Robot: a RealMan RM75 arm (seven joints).
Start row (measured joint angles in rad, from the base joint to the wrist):
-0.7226 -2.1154 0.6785 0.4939 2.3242 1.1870 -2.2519
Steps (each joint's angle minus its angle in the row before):
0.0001 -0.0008 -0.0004 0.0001 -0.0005 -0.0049 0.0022
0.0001 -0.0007 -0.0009 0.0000 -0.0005 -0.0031 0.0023
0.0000 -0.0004 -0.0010 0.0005 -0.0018 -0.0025 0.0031
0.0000 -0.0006 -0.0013 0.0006 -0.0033 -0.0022 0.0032
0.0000 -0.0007 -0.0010 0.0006 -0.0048 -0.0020 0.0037
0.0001 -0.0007 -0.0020 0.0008 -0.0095 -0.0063 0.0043
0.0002 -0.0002 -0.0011 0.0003 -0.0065 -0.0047 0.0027
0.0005 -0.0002 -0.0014 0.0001 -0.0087 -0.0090 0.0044
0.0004 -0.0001 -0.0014 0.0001 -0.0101 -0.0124 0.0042
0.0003 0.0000 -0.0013 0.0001 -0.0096 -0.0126 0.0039
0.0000 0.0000 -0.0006 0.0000 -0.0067 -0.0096 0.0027
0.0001 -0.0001 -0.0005 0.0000 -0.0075 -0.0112 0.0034
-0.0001 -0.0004 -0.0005 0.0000 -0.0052 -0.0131 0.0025
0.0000 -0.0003 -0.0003 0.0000 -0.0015 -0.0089 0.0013
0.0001 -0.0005 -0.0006 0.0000 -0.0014 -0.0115 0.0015
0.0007 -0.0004 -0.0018 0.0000 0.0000 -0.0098 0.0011
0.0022 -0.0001 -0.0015 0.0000 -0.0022 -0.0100 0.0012
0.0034 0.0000 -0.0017 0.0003 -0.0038 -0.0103 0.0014
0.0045 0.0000 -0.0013 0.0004 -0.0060 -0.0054 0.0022
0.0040 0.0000 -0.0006 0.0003 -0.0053 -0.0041 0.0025
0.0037 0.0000 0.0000 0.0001 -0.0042 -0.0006 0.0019
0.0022 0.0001 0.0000 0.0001 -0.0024 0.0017 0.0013
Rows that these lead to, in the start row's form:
-0.7225 -2.1162 0.6781 0.4940 2.3237 1.1821 -2.2497
-0.7224 -2.1169 0.6772 0.4940 2.3232 1.1790 -2.2474
-0.7224 -2.1173 0.6762 0.4945 2.3214 1.1765 -2.2443
-0.7224 -2.1179 0.6749 0.4951 2.3181 1.1743 -2.2411
-0.7224 -2.1186 0.6739 0.4957 2.3133 1.1723 -2.2374
-0.7223 -2.1193 0.6719 0.4965 2.3038 1.1660 -2.2331
-0.7221 -2.1195 0.6708 0.4968 2.2973 1.1613 -2.2304
-0.7216 -2.1197 0.6694 0.4969 2.2886 1.1523 -2.2260
-0.7212 -2.1198 0.6680 0.4970 2.2785 1.1399 -2.2218
-0.7209 -2.1198 0.6667 0.4971 2.2689 1.1273 -2.2179
-0.7209 -2.1198 0.6661 0.4971 2.2622 1.1177 -2.2152
-0.7208 -2.1199 0.6656 0.4971 2.2547 1.1065 -2.2118
-0.7209 -2.1203 0.6651 0.4971 2.2495 1.0934 -2.2093
-0.7209 -2.1206 0.6648 0.4971 2.2480 1.0845 -2.2080
-0.7208 -2.1211 0.6642 0.4971 2.2466 1.0730 -2.2065
-0.7201 -2.1215 0.6624 0.4971 2.2466 1.0632 -2.2054
-0.7179 -2.1216 0.6609 0.4971 2.2444 1.0532 -2.2042
-0.7145 -2.1216 0.6592 0.4974 2.2406 1.0429 -2.2028
-0.7100 -2.1216 0.6579 0.4978 2.2346 1.0375 -2.2006
-0.7060 -2.1216 0.6573 0.4981 2.2293 1.0334 -2.1981
-0.7023 -2.1216 0.6573 0.4982 2.2251 1.0328 -2.1962
-0.7001 -2.1215 0.6573 0.4983 2.2227 1.0345 -2.1949

